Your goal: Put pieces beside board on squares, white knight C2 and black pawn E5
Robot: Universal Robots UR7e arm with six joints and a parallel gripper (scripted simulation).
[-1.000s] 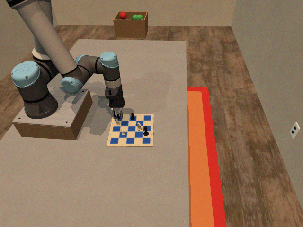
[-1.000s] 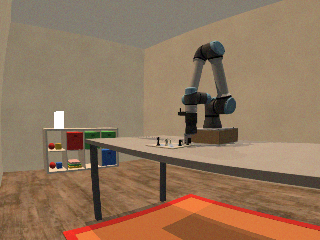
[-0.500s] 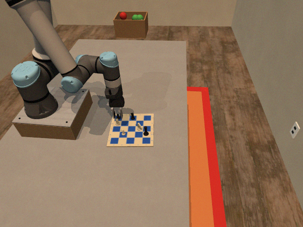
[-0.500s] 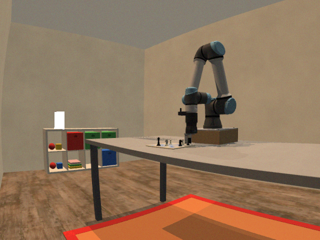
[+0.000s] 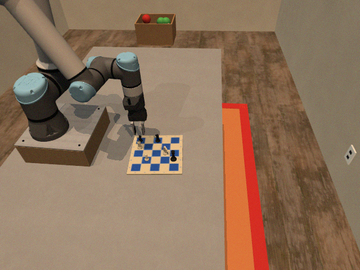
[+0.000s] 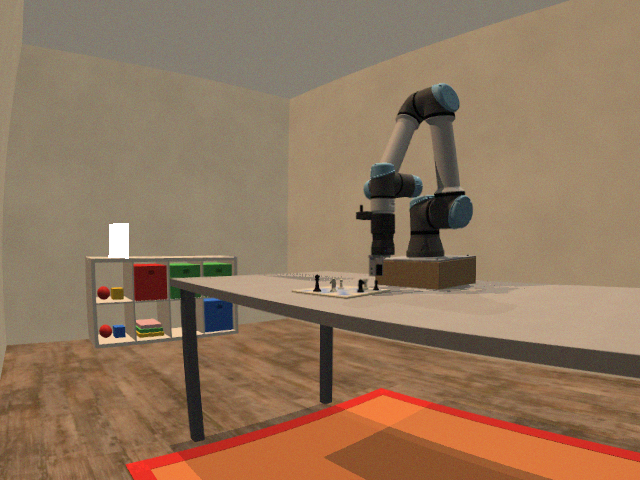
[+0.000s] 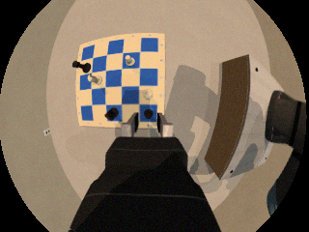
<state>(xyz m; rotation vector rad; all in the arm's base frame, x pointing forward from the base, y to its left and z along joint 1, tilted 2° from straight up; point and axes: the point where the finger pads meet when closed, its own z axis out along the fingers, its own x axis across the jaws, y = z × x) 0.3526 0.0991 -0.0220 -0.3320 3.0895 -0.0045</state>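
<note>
The black pawn lies 50 mm below my hand. The rest, counted from my hand: white knight 130 mm ahead, 50 mm to the right, 50 mm below; white pawn 60 mm ahead, 100 mm to the right, 50 mm below; chessboard 90 mm ahead, 60 mm to the right, 70 mm below.
</note>
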